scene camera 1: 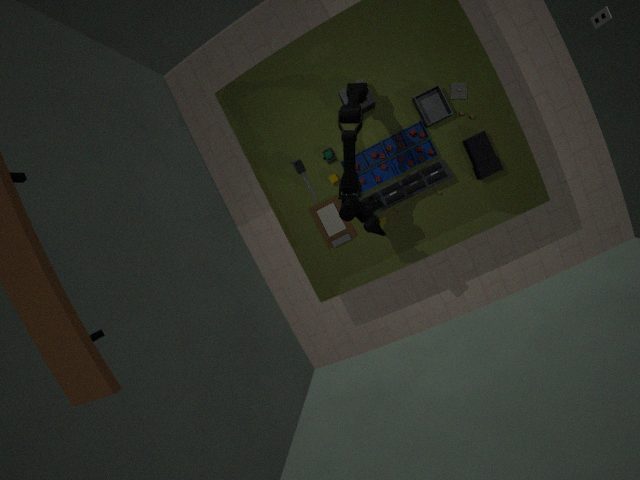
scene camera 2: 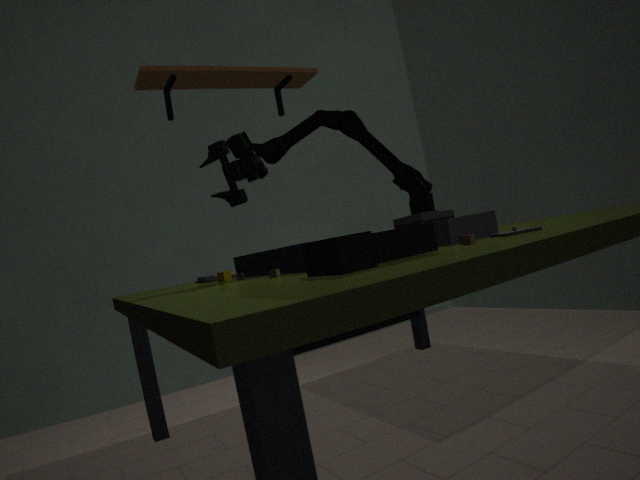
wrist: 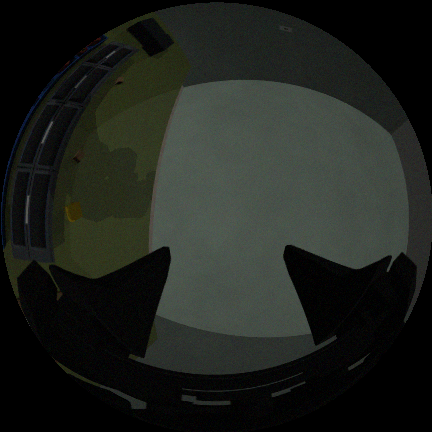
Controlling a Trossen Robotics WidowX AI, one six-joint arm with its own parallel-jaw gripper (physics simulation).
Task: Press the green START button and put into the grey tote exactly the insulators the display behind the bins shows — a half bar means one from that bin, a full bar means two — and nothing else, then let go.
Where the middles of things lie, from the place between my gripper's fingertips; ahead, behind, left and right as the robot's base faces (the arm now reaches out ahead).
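The dark display (scene camera 2: 290,259) is, going by their middles, the nearest to my hand of the things named here: my hand is 150 mm to the right of the display, 130 mm past it and 250 mm above it. Counted from my hand, the grey tote (scene camera 1: 432,106) is 390 mm to the left, 470 mm behind and 250 mm below, and the black box (scene camera 2: 341,255) is far to the left, a fair way behind and far below.
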